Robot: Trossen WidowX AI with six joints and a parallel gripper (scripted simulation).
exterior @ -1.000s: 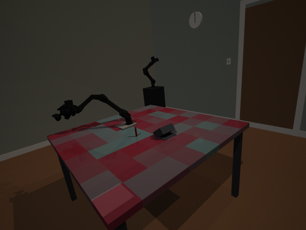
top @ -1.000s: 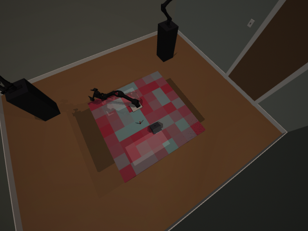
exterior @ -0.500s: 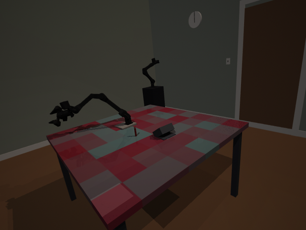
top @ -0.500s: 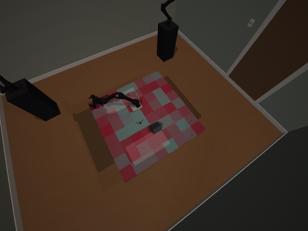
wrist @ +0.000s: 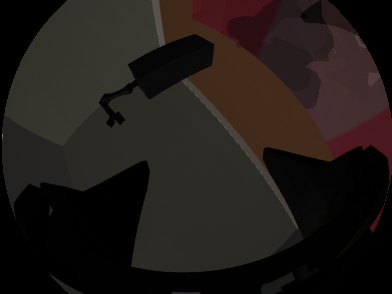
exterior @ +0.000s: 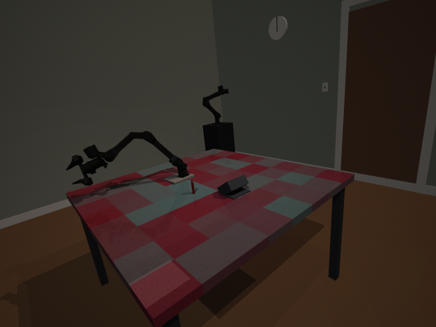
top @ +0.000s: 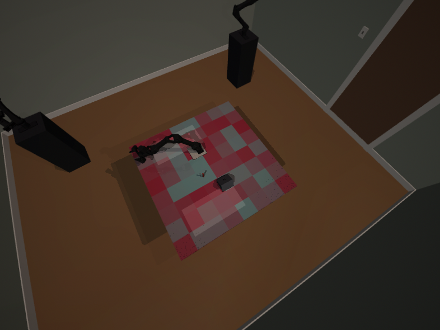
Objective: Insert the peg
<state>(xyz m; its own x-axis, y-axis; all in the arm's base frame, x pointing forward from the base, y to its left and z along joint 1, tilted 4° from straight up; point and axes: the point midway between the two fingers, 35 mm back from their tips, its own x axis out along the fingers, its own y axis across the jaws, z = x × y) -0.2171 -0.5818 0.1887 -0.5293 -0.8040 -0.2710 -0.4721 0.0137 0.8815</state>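
Right now the red peg is 510 mm ahead of my gripper tip, 490 mm to the left of it and 100 mm below it. The rest, counted from my gripper tip: dark sloped panel 690 mm ahead, 640 mm to the left, 120 mm below.
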